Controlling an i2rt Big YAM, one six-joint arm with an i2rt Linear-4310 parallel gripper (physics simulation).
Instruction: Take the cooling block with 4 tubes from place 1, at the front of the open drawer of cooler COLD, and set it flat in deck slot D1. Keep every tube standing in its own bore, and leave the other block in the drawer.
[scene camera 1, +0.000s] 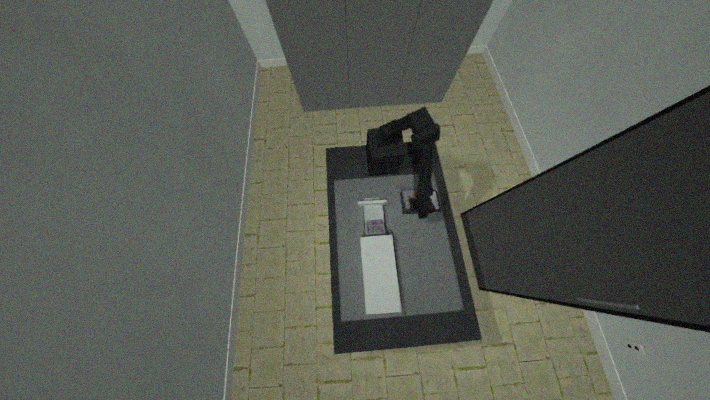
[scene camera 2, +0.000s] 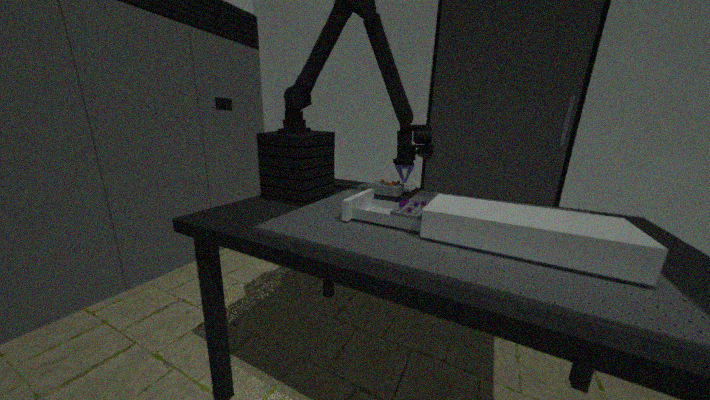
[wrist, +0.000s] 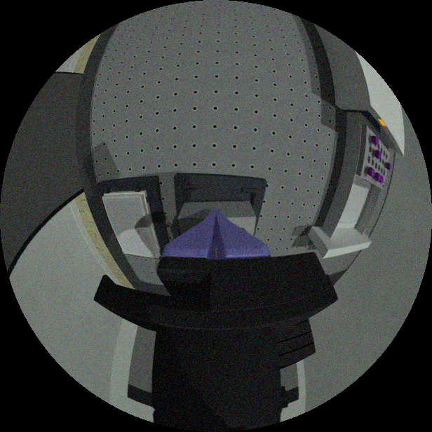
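Pixels of known places: gripper, fingertip midpoint: (scene camera 2: 404, 182); arm's base, origin of the base link: (scene camera 1: 386, 139) (scene camera 2: 295, 132).
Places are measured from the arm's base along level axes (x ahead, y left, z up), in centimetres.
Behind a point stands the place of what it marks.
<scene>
A grey block with orange tubes (scene camera 2: 388, 191) @(x 38.6, y 4.7, z -21.8 cm) (wrist: 245, 208) sits in a dark slot frame (wrist: 220, 186) on the deck and looks level in scene view 2. Its tubes stand up there; in the wrist view the fingers hide them. No slot label is readable. My gripper (scene camera 2: 404, 181) @(x 44.3, y 8.5, z -18.5 cm) (wrist: 215, 215) is shut and empty, just above and beside this block. The white cooler (scene camera 1: 381, 275) @(x 79.1, y -25.0, z -17.1 cm) (scene camera 2: 540, 225) @(x 79.3, y -33.6, z -17.1 cm) has its drawer (scene camera 1: 372, 203) @(x 34.0, y -17.6, z -18.8 cm) (scene camera 2: 356, 206) @(x 33.3, y -21.5, z -21.4 cm) (wrist: 342, 242) open. The block with purple tubes (scene camera 1: 375, 226) @(x 48.8, y -19.4, z -23.5 cm) (scene camera 2: 406, 214) @(x 49.5, y -26.8, z -20.4 cm) (wrist: 370, 151) stands in the drawer near the cooler body; the drawer's front place is bare.
A white flat-topped object (wrist: 127, 215) lies in a second dark frame left of the orange-tube block in the wrist view. The arm's dark pedestal (scene camera 1: 385, 155) @(x 10.8, y -3.9, z -0.4 cm) (scene camera 2: 296, 167) @(x 7.3, y -12.6, z -12.1 cm) stands at the table's end. The perforated deck (wrist: 215, 120) extends beyond the frames.
</scene>
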